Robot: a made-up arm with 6 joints. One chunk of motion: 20 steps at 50 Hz.
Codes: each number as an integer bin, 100 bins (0 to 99) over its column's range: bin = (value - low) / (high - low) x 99, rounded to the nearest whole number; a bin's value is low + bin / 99 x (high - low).
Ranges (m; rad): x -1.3..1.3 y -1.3..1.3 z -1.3..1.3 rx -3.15..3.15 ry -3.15..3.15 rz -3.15..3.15
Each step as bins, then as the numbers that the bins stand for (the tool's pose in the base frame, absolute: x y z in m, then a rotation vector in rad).
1 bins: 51 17 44 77 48 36
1 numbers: 0.0394 -0.8535 -0.1444 1.7500 -0.0955 -0.8591
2 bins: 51 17 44 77 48 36
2 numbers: 0.0394 -0.8535 -0.1444 1.7500 -0.0955 -0.8591
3 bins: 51 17 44 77 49 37
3 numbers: 0.0394 -0.8535 -0.1444 1.7500 -0.0318 -0.7955
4 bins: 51 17 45 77 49 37
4 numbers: 0.0394 -0.8535 -0.1182 1.7500 -0.0318 -0.7955
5 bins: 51 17 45 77 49 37
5 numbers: 0.0394 -0.8535 -0.1182 1.7500 -0.0318 -0.7955
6 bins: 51 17 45 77 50 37
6 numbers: 0.0394 -0.8535 -0.1182 1.7500 0.0318 -0.7955
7 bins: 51 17 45 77 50 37
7 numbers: 0.0394 -0.8535 -0.1182 1.7500 0.0318 -0.7955
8 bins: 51 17 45 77 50 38
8 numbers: 0.0394 -0.8535 -0.1182 1.7500 0.0318 -0.7318
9 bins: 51 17 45 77 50 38
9 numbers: 0.0394 -0.8535 -0.1182 1.7500 0.0318 -0.7318
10 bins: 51 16 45 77 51 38
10 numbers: 0.0394 -0.8798 -0.1182 1.7500 0.0955 -0.7318
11 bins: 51 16 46 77 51 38
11 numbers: 0.0394 -0.8798 -0.0919 1.7500 0.0955 -0.7318
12 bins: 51 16 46 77 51 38
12 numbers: 0.0394 -0.8798 -0.0919 1.7500 0.0955 -0.7318
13 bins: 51 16 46 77 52 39
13 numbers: 0.0394 -0.8798 -0.0919 1.7500 0.1591 -0.6682
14 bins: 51 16 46 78 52 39
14 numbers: 0.0394 -0.8798 -0.0919 1.8136 0.1591 -0.6682
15 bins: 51 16 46 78 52 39
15 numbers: 0.0394 -0.8798 -0.0919 1.8136 0.1591 -0.6682
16 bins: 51 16 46 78 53 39
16 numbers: 0.0394 -0.8798 -0.0919 1.8136 0.2227 -0.6682
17 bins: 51 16 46 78 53 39
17 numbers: 0.0394 -0.8798 -0.0919 1.8136 0.2227 -0.6682
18 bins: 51 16 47 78 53 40
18 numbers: 0.0394 -0.8798 -0.0657 1.8136 0.2227 -0.6045
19 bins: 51 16 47 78 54 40
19 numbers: 0.0394 -0.8798 -0.0657 1.8136 0.2864 -0.6045
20 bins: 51 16 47 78 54 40
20 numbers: 0.0394 -0.8798 -0.0657 1.8136 0.2864 -0.6045
